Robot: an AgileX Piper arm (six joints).
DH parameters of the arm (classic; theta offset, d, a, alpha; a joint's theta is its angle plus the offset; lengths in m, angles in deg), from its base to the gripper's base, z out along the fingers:
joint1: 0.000 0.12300 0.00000 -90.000
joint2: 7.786 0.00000 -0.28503 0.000
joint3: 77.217 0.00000 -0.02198 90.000
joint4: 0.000 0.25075 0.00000 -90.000
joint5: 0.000 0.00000 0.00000 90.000
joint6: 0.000 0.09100 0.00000 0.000
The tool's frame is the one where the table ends.
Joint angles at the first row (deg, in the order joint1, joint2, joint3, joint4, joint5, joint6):
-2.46 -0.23 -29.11 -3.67 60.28 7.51
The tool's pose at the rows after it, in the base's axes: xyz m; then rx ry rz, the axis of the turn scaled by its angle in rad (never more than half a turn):
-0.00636, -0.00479, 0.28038, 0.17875, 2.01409, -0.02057
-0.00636, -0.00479, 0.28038, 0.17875, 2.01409, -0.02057
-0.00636, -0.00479, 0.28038, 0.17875, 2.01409, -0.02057
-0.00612, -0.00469, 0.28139, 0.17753, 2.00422, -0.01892
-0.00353, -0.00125, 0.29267, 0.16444, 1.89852, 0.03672
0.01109, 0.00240, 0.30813, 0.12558, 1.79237, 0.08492
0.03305, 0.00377, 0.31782, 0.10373, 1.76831, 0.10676
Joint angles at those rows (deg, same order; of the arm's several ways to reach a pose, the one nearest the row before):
-2.46 -0.23 -29.11 -3.67 60.28 7.51
-2.46 -0.23 -29.11 -3.67 60.28 7.51
-2.46 -0.23 -29.11 -3.67 60.28 7.51
-2.46 -0.23 -29.16 -3.61 59.76 7.50
-2.46 -0.11 -29.79 -1.09 54.09 7.45
-2.46 3.38 -30.02 2.58 44.57 5.16
-2.47 9.34 -30.14 5.39 37.36 2.63

